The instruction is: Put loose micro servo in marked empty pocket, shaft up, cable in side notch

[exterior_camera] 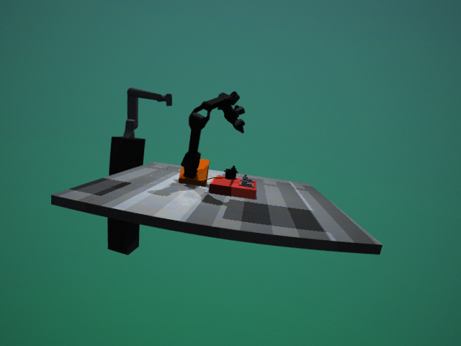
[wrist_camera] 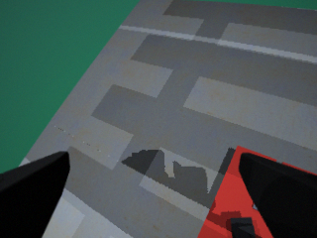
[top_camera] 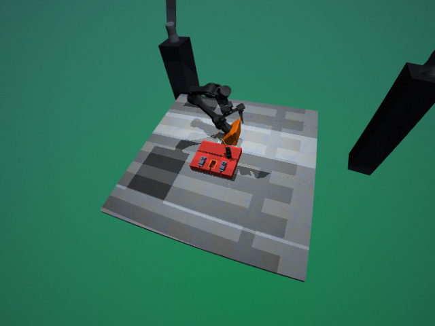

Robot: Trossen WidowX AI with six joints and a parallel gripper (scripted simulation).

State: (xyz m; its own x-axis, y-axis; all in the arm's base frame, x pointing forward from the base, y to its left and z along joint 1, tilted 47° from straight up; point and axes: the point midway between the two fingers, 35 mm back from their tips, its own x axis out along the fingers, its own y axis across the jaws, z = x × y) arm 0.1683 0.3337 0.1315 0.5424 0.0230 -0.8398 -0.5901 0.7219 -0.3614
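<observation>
Right now my gripper tip is 32 cm above the red deck, 15 cm to the left of it and 1 cm past it.
</observation>
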